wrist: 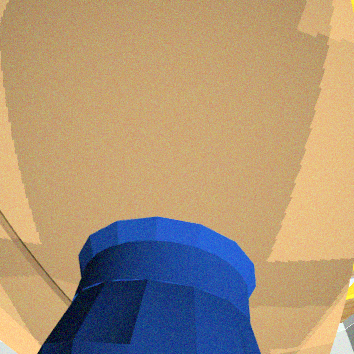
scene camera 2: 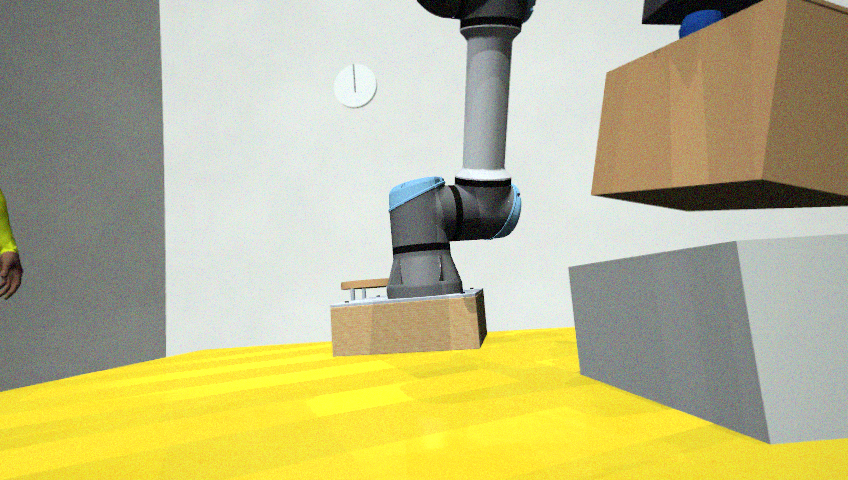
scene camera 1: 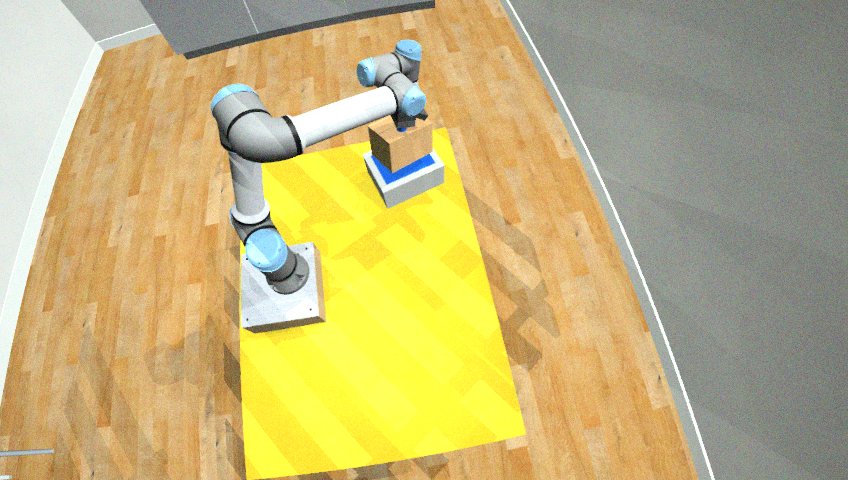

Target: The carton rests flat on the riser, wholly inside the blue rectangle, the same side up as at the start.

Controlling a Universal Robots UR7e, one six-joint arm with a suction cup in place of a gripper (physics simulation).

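Seen in the pictures: hand, tool point: (wrist: 165,251) (scene camera 2: 695,68) (scene camera 1: 401,131); arm's base, link origin: (scene camera 2: 425,295) (scene camera 1: 288,273).
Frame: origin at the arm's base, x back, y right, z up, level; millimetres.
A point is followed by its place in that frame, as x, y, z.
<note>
The brown carton (scene camera 1: 401,147) {-487, -255, 174} (scene camera 2: 690,124) {-547, -274, 124} (wrist: 175,125) hangs from my gripper's blue suction cup (scene camera 1: 402,129) (scene camera 2: 701,24) (wrist: 165,260), which is pressed on its top face. In the scene camera 2 view a gap shows between the carton's dark underside and the grey riser (scene camera 1: 414,187) {-508, -222, -36} (scene camera 2: 660,321) {-548, -230, -33}, so the carton is in the air. In the scene camera 1 view it appears over the back part of the blue rectangle (scene camera 1: 405,173) {-487, -255, 21}, whose front strip shows; the rest is hidden behind the carton. The carton looks close to level.
The riser stands on the yellow mat (scene camera 1: 404,333) {-331, 283, -99} (scene camera 2: 285,428) {-549, 78, -99} near its back right corner. The arm's base plate (scene camera 1: 261,303) {108, 82, 3} is at the mat's left edge. A grey cabinet (scene camera 1: 285,17) stands behind. Part of a person's hand (scene camera 2: 8,273) shows at the far left of scene camera 2.
</note>
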